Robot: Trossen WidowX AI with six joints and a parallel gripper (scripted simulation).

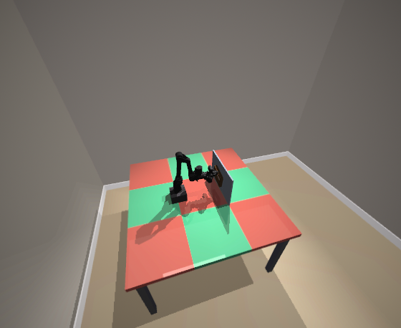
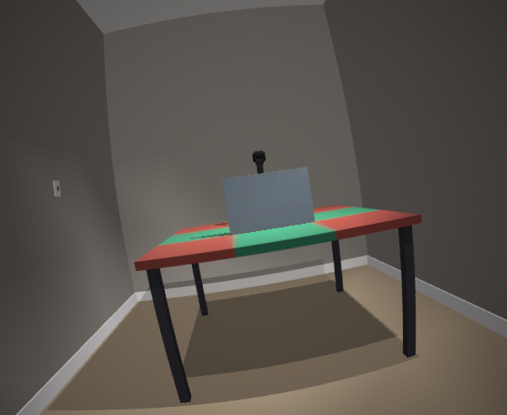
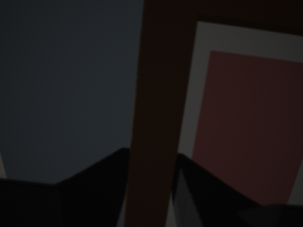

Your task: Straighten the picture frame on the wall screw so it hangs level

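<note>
My gripper tip is now 5 cm above the picture frame, 1 cm to the right of it and 1 cm short of it. From my gripper tip the other things lie so: grey wall panel (6 cm below, 2 cm ahead, 1 cm to the left).
</note>
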